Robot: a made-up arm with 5 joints.
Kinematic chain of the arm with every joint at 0, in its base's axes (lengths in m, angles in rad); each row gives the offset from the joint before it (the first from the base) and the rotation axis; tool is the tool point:
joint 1: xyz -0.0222 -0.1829 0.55 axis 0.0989 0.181 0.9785
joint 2: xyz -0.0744 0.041 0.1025 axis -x
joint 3: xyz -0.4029 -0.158 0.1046 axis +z
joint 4: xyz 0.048 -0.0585 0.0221 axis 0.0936 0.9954 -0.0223
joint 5: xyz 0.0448 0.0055 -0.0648 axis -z
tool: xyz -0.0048 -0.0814 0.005
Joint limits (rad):
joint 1: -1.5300..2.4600
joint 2: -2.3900..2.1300
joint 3: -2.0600..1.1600
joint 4: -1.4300..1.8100
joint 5: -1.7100..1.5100
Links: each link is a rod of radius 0.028 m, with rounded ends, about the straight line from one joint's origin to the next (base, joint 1, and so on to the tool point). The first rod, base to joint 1, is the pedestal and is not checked.
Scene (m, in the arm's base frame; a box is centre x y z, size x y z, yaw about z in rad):
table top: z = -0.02
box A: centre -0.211 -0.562 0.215 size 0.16 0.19 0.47 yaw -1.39
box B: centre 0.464 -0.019 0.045 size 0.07 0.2 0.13 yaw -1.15
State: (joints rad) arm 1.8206 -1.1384 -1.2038 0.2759 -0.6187
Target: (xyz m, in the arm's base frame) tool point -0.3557 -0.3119 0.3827
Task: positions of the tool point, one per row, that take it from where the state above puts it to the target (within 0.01 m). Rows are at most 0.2 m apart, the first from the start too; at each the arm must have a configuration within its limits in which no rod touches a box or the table.
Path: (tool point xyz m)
1: 0.0437 -0.7665 0.4415
2: -0.1119 -0.7792 0.4933
3: -0.2726 -0.7400 0.5388
4: -0.4197 -0.6485 0.5748
5: -0.5351 -0.5121 0.5997
6: -0.6045 -0.3444 0.6134
7: -0.5901 -0.3984 0.5448
8: -0.5559 -0.4258 0.4724
9: -0.5080 -0.4215 0.4098
10: -0.4546 -0.3908 0.3704
11: -0.4025 -0.3481 0.3620
12: -0.3557 -0.3119 0.3827

